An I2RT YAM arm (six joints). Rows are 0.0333 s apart.
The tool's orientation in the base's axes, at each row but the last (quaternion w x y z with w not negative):
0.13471 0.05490 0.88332 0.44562
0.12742 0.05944 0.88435 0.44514
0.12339 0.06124 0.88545 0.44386
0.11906 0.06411 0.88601 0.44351
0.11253 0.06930 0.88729 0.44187
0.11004 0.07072 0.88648 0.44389
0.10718 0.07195 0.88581 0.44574
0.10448 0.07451 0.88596 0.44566
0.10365 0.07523 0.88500 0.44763
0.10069 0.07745 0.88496 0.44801
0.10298 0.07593 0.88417 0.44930
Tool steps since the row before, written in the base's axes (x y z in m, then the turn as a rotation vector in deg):
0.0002 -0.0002 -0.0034 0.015 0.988 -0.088
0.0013 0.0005 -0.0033 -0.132 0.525 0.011
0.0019 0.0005 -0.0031 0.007 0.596 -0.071
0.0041 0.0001 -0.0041 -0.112 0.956 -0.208
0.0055 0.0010 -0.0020 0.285 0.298 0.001
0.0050 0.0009 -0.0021 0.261 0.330 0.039
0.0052 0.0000 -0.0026 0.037 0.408 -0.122
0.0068 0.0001 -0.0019 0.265 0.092 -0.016
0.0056 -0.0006 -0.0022 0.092 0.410 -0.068
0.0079 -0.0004 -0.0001 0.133 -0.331 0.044
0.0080 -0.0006 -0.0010 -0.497 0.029 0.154
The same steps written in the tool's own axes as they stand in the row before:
0.0004 -0.0029 0.0018 0.217 0.519 0.817
-0.0006 -0.0024 0.0026 0.240 0.323 0.362
-0.0012 -0.0022 0.0027 0.135 0.300 0.502
-0.0033 -0.0032 0.0035 0.350 0.405 0.827
-0.0048 -0.0009 0.0034 -0.209 0.186 0.303
-0.0044 -0.0010 0.0032 -0.184 0.235 0.299
-0.0047 -0.0019 0.0028 0.071 0.145 0.396
-0.0063 -0.0012 0.0029 -0.234 0.052 0.147
-0.0053 -0.0019 0.0022 0.012 0.190 0.381
-0.0077 0.0001 0.0017 -0.209 -0.152 -0.250
-0.0078 -0.0008 0.0021 0.470 0.121 -0.190

